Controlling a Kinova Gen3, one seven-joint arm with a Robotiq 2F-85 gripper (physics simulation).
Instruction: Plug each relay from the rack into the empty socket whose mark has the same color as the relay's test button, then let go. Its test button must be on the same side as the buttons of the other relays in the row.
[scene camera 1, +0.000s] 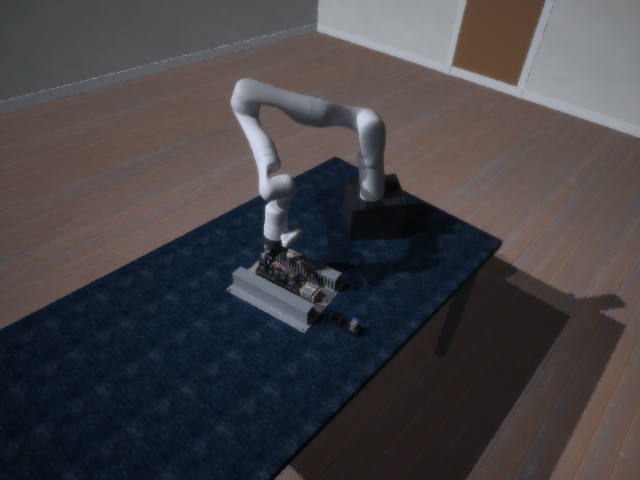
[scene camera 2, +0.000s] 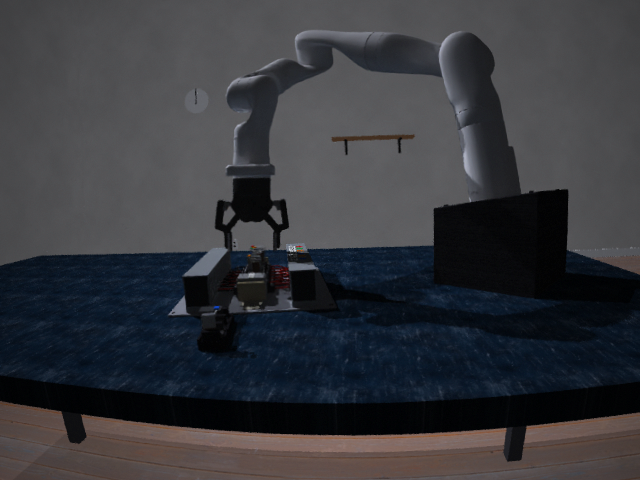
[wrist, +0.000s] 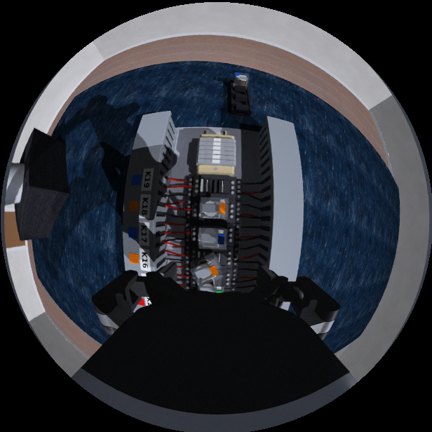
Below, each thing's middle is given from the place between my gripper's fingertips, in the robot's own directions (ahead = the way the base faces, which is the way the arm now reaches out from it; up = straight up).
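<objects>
Black rack (scene camera 2: 204, 342): 300 mm to the left of my hand, 20 mm ahead, 60 mm below. Grey mounting plate (scene camera 2: 280, 301): my gripper 50 mm to the right of it, 10 mm past it, 70 mm above it.
</objects>
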